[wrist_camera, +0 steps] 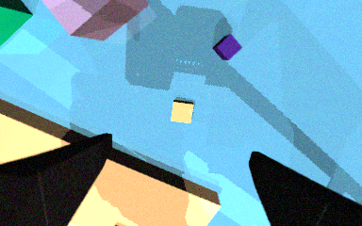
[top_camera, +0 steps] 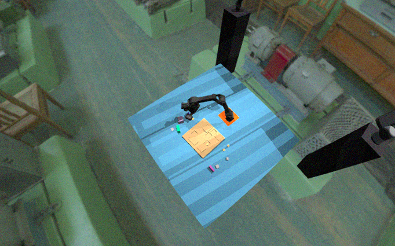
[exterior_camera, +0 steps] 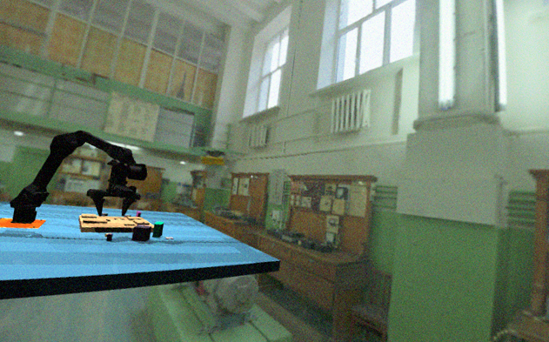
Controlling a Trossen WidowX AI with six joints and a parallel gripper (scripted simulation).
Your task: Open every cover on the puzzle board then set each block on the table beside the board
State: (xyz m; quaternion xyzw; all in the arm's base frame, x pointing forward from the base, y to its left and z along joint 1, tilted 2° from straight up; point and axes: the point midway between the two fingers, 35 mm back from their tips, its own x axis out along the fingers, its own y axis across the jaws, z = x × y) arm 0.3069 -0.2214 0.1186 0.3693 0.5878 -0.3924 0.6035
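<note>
My gripper tip is 25 cm to the right of the tan puzzle board, 6 cm above it and 3 cm short of it. From my gripper tip the other things lie so: small purple piece 7 cm to the right, 7 cm below; lilac block 11 cm ahead, 5 cm to the right, 5 cm below; green block 19 cm ahead, 5 cm below, 2 cm to the left.
</note>
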